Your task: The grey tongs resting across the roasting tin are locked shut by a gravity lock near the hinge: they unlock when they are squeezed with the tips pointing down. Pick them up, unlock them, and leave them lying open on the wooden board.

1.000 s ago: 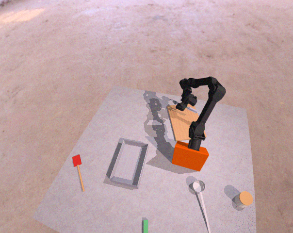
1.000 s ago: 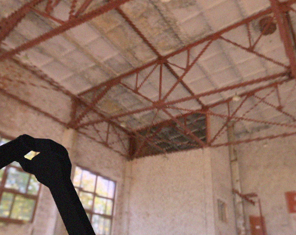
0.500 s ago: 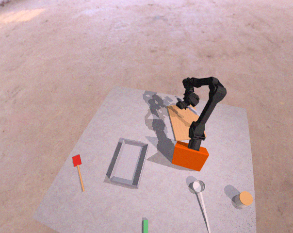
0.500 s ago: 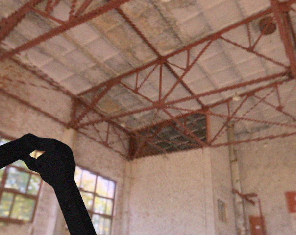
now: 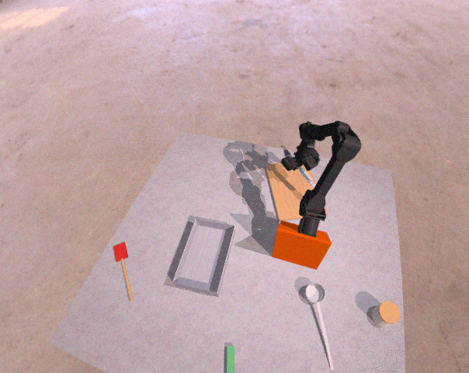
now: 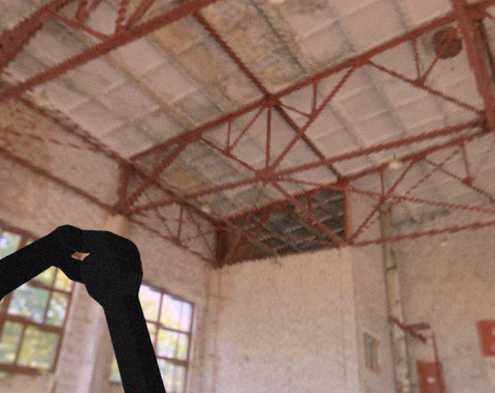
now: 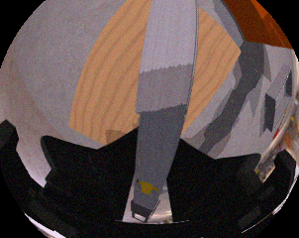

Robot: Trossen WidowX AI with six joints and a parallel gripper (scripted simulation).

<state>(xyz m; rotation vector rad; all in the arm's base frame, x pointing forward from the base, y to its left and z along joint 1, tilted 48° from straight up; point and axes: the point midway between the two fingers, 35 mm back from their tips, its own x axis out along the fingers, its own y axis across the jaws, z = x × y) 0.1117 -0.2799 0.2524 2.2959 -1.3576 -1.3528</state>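
Right now the yellow lock piece is 2 cm ahead of my gripper tip, 2 cm to the right of it and 4 cm above it. The rest, counted from my gripper tip: wooden board 2 cm behind, 2 cm to the left, 11 cm below; cork-lidded jar 49 cm behind, 52 cm to the left, 9 cm below; roasting tin 25 cm ahead, 52 cm to the left, 9 cm below.
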